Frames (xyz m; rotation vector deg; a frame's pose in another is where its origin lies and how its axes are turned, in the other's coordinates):
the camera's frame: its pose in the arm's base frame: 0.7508 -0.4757 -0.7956 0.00 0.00 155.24
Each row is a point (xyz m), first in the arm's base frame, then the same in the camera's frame.
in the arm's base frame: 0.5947 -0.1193 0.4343
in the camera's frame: 0.2910 -0.2583 1.2299
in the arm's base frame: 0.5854 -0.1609 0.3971
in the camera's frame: 0.2820 -0.2166 1.1927
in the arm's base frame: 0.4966 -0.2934 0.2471
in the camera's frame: 0.3072 -0.0591 1.0427
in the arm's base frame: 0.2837 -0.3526 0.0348
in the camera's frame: 0.4757 0.0838 0.8304
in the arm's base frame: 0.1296 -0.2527 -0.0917
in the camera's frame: 0.6575 0.0577 0.7039
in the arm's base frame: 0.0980 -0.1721 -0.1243
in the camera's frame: 0.7199 -0.0023 0.6713
